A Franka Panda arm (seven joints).
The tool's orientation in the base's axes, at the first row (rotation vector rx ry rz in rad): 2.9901, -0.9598, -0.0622
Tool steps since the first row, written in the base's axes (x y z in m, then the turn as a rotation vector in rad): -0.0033, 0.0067, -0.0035, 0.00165, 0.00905, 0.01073; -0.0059, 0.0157, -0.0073, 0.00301, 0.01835, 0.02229; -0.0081, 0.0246, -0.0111, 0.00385, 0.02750, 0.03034; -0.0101, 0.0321, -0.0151, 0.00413, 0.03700, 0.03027; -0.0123, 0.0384, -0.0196, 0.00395, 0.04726, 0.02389; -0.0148, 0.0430, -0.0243, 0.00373, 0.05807, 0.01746; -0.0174, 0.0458, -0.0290, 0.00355, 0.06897, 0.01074; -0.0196, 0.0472, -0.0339, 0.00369, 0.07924, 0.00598; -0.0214, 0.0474, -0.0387, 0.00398, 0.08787, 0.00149; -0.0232, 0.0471, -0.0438, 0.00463, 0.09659, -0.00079; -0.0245, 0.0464, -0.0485, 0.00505, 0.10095, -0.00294; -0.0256, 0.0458, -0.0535, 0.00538, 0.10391, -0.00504
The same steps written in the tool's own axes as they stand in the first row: -0.0064, -0.0036, 0.0037, -0.00433, -0.00818, -0.01068; -0.0137, -0.0094, 0.0077, -0.00907, -0.01639, -0.02218; -0.0205, -0.0154, 0.0117, -0.01401, -0.02422, -0.03015; -0.0263, -0.0204, 0.0158, -0.01931, -0.03211, -0.02998; -0.0316, -0.0243, 0.0205, -0.02518, -0.04043, -0.02348; -0.0361, -0.0267, 0.0253, -0.03141, -0.04917, -0.01692; -0.0397, -0.0275, 0.0302, -0.03765, -0.05802, -0.01007; -0.0421, -0.0274, 0.0352, -0.04333, -0.06651, -0.00520; -0.0435, -0.0266, 0.0400, -0.04795, -0.07376, -0.00063; -0.0446, -0.0254, 0.0452, -0.05240, -0.08126, 0.00173; -0.0451, -0.0241, 0.0499, -0.05452, -0.08507, 0.00391; -0.0454, -0.0230, 0.0550, -0.05589, -0.08770, 0.00603
